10 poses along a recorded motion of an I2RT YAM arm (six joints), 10 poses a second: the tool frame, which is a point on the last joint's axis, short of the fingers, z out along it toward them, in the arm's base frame.
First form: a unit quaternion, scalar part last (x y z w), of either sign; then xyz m.
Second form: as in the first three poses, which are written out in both.
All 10 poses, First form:
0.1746, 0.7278, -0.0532, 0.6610, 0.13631, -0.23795, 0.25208
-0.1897, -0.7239, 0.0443, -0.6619, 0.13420, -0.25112, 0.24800
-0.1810, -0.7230, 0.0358, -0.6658, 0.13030, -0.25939, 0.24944
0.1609, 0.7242, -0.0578, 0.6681, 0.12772, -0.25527, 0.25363
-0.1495, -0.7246, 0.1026, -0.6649, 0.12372, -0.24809, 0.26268
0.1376, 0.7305, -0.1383, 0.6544, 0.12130, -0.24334, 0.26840
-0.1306, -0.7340, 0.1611, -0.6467, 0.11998, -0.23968, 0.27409
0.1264, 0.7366, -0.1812, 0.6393, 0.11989, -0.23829, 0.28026
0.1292, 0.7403, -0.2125, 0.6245, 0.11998, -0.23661, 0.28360
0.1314, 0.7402, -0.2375, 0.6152, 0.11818, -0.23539, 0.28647
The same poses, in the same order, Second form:
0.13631, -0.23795, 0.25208, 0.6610, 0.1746, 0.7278, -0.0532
0.13420, -0.25112, 0.24800, 0.6619, 0.1897, 0.7239, -0.0443
0.13030, -0.25939, 0.24944, 0.6658, 0.1810, 0.7230, -0.0358
0.12772, -0.25527, 0.25363, 0.6681, 0.1609, 0.7242, -0.0578
0.12372, -0.24809, 0.26268, 0.6649, 0.1495, 0.7246, -0.1026
0.12130, -0.24334, 0.26840, 0.6544, 0.1376, 0.7305, -0.1383
0.11998, -0.23968, 0.27409, 0.6467, 0.1306, 0.7340, -0.1611
0.11989, -0.23829, 0.28026, 0.6393, 0.1264, 0.7366, -0.1812
0.11998, -0.23661, 0.28360, 0.6245, 0.1292, 0.7403, -0.2125
0.11818, -0.23539, 0.28647, 0.6152, 0.1314, 0.7402, -0.2375

